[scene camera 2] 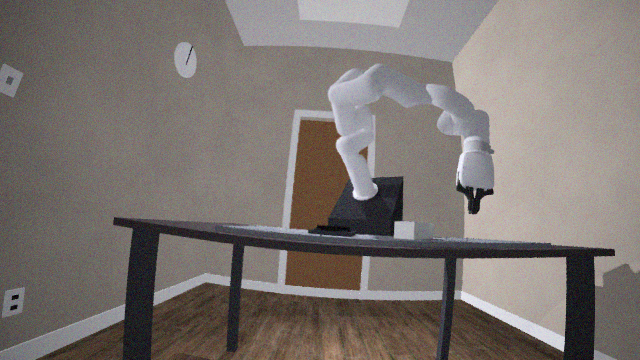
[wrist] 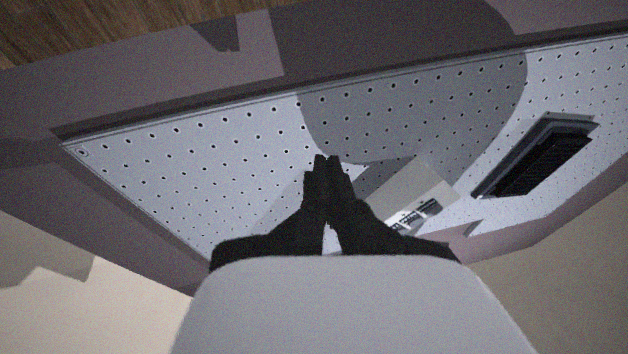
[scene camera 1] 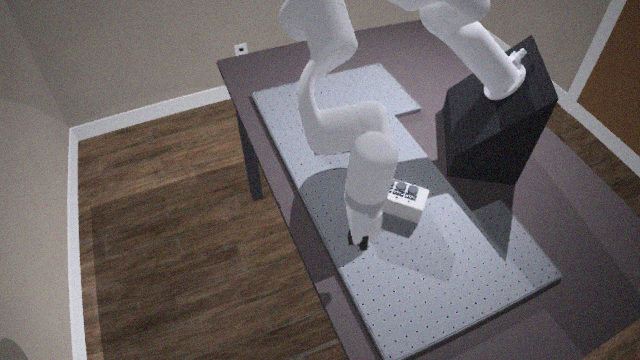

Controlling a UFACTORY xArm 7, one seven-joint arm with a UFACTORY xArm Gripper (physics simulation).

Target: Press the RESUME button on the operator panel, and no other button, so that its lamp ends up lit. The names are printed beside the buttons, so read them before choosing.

Labels:
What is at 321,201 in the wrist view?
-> My gripper.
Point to a black ribbed block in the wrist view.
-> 544,159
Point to a white operator panel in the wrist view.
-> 416,187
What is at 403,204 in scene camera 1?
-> A white operator panel.

